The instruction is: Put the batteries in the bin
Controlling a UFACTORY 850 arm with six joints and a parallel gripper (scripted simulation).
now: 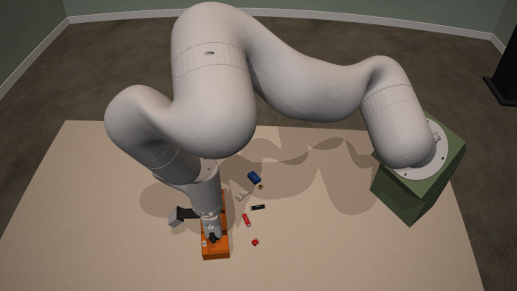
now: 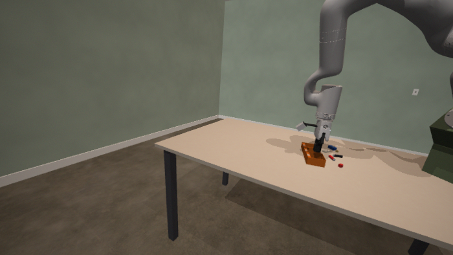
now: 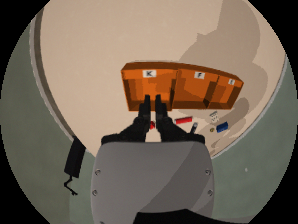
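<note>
Right now the black battery is 150 mm to the right of my hand, 130 mm behind it and 70 mm below it. From my hand the other things lie so: orange bin (80 mm to the right, 60 mm below, 20 mm ahead); then red cylindrical battery (100 mm to the right, 90 mm behind, 70 mm below); then small red block (120 mm behind, 70 mm below, 20 mm to the right).
</note>
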